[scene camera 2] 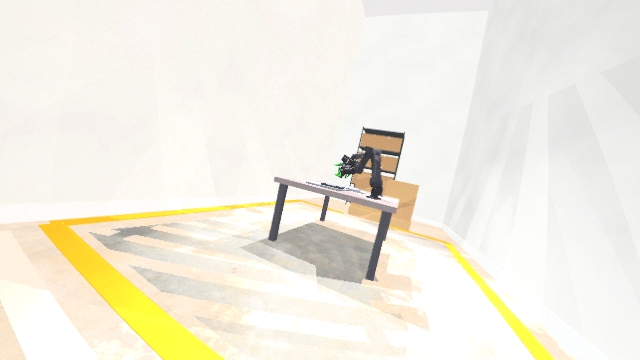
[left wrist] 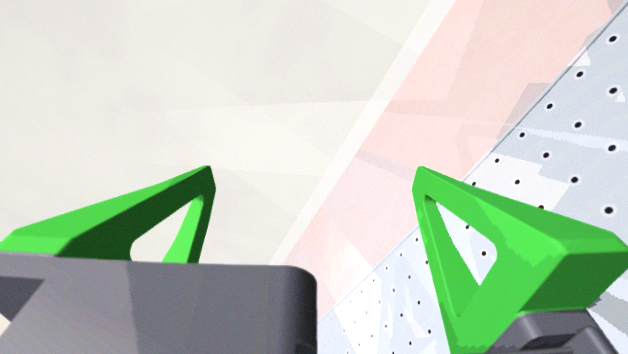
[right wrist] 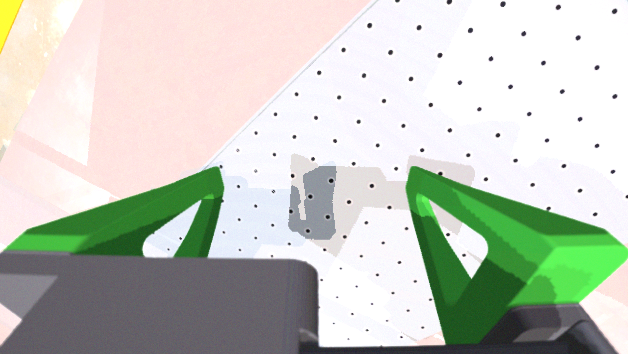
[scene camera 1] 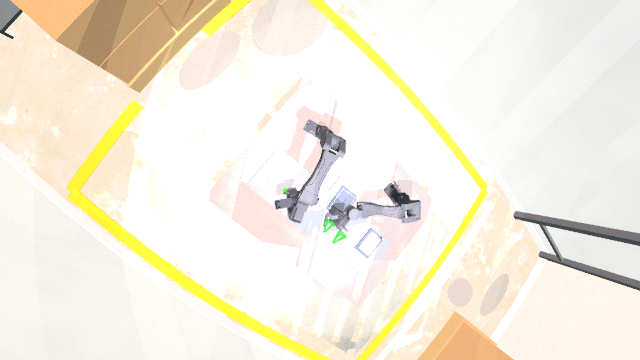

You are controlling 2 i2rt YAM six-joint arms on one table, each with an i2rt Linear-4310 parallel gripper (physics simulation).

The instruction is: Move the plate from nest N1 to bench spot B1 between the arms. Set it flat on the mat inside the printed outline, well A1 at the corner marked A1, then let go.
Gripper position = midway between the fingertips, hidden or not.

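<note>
Perforated table top point(scene camera 1: 313, 222). Left wrist view: my left gripper point(left wrist: 313, 177) open, holding nothing. There too, the perforated table top point(left wrist: 559, 158). Right wrist view: my right gripper point(right wrist: 314, 177) open, holding nothing. Again the perforated table top point(right wrist: 521, 106).
</note>
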